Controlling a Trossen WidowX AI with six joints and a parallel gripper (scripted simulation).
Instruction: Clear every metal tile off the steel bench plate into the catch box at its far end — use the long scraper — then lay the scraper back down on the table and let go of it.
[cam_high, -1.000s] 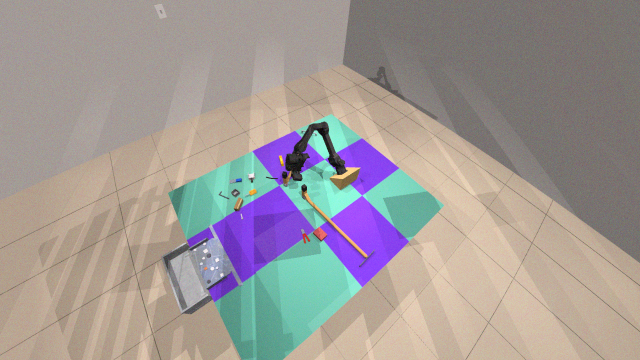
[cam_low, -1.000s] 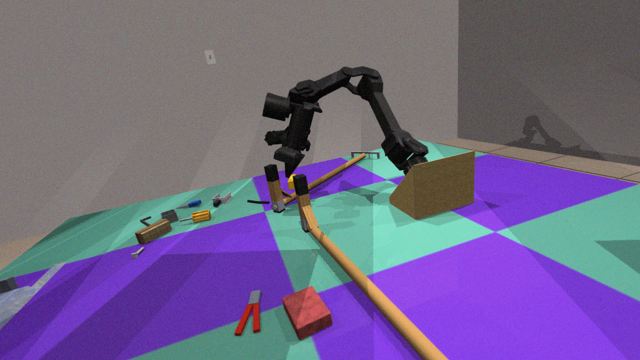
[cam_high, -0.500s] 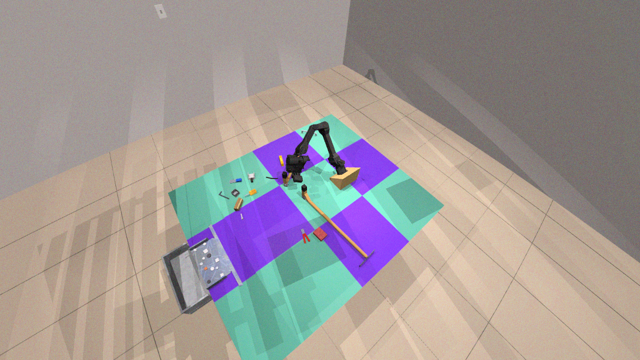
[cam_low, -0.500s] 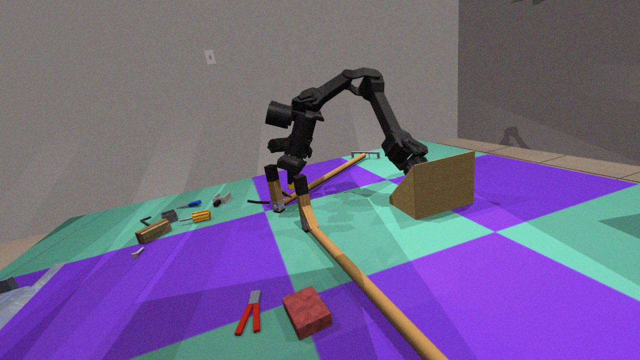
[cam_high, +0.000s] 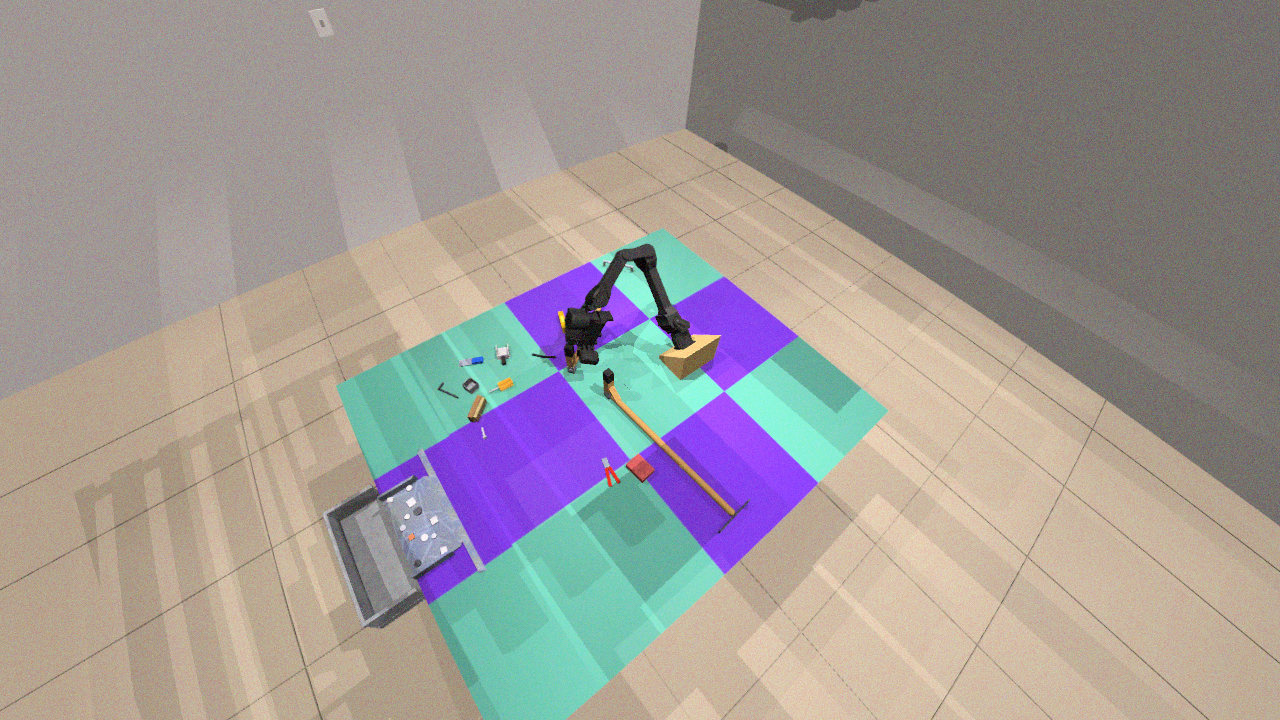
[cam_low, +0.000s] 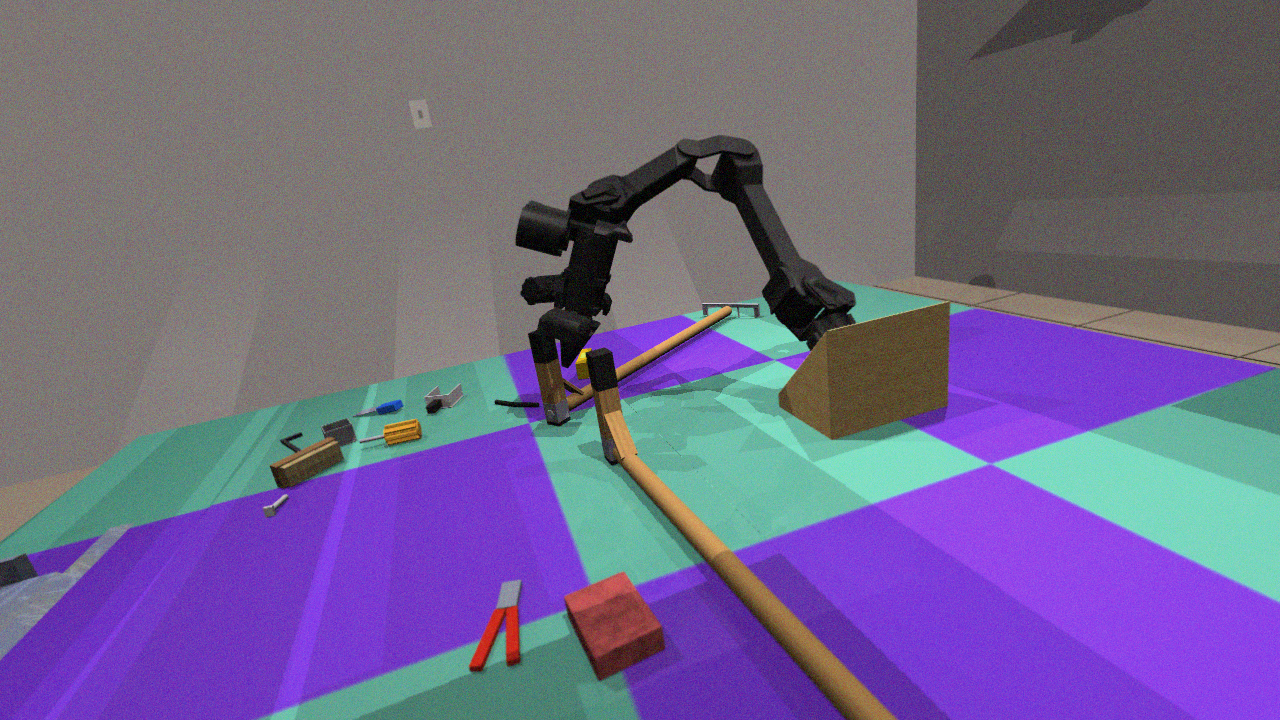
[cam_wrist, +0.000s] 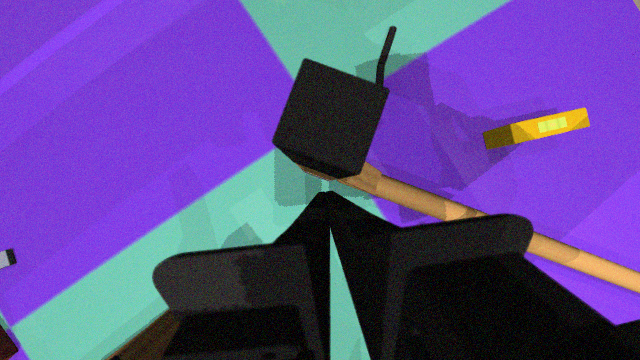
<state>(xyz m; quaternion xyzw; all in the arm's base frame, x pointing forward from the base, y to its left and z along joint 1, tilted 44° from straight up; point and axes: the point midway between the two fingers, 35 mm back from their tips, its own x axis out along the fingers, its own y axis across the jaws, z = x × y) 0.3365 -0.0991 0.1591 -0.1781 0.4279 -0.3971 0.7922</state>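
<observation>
The long scraper lies 44 cm to the left of my gripper tip, 3 cm below it and 3 cm behind it. The rest, counted from my gripper tip: blue screwdriver: 30 cm ahead, 28 cm to the right, 8 cm below; wooden block: 37 cm ahead, 7 cm to the right, 7 cm below; orange screwdriver: 26 cm ahead, 10 cm to the right, 7 cm below.
</observation>
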